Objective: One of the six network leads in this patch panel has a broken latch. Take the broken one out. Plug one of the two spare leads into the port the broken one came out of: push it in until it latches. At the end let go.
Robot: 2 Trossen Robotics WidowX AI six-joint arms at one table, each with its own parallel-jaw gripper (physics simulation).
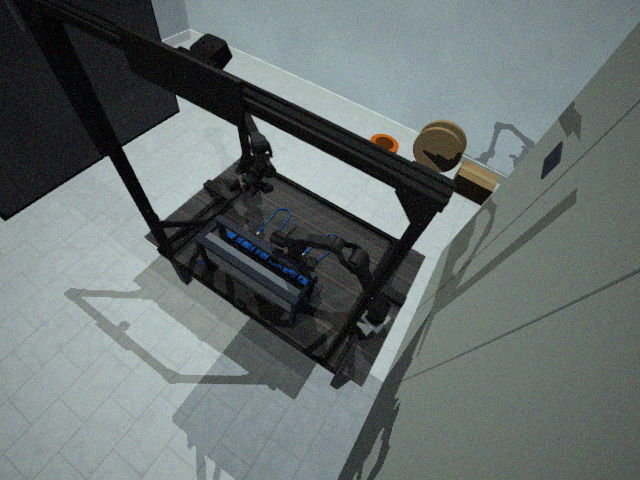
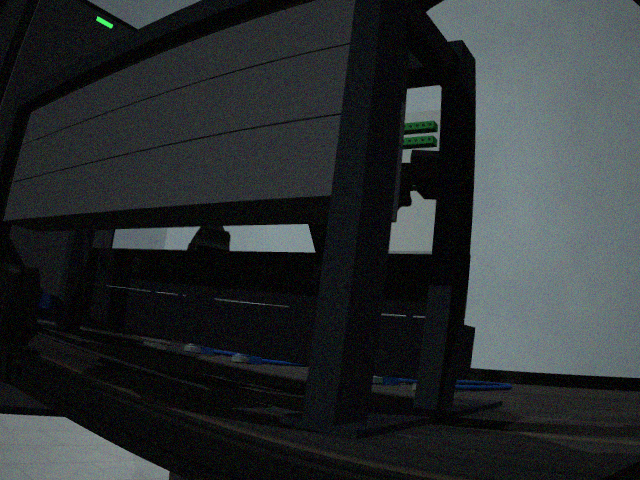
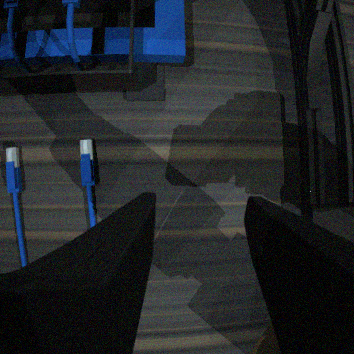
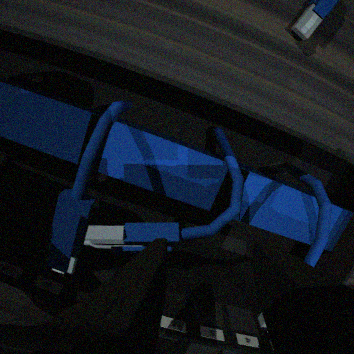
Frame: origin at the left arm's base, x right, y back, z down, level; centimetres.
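Seen in the pictures: left gripper, fingertip midpoint: [image 1: 249,194] [image 3: 200,206]; right gripper, fingertip midpoint: [image 4: 209,250]; right arm's base, origin of the base link: [image 1: 375,317].
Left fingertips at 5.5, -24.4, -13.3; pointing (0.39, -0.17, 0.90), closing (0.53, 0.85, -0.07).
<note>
Pixels of each thing's middle, then the offset from my left fingertips to it, as dx, dy, dz. "pt": a spot on its surface instead. Level surfaces: height alone.
- patch panel, surface spot: [image 4: 165,168] pt -7.7, -37.0, +16.2
- dark wooden table, its level: dz +20.2
- blue lead, surface spot: [image 4: 149,232] pt -5.9, -38.4, +12.9
The patch panel [image 1: 248,270] [image 3: 165,33] [image 4: 165,168] stands on the dark wooden table [image 1: 347,286], with blue leads plugged into its blue port row. My right gripper [image 1: 275,237] [image 4: 209,250] is open over that row. One blue lead [image 4: 149,232] lies loose on the panel with its grey plug tip bare, just beside my fingertip and not between the fingers. Two spare leads [image 3: 12,168] [image 3: 86,165] [image 2: 194,349] lie side by side on the table. My left gripper [image 1: 250,185] [image 3: 200,206] is open and empty above bare table, to the right of the spares.
A black gantry frame [image 1: 304,129] spans the table, and its post [image 1: 390,267] [image 2: 347,238] stands close to the right arm. An orange bowl [image 1: 385,141], a wooden spool [image 1: 439,145] and a wooden box [image 1: 476,181] sit on the floor behind.
</note>
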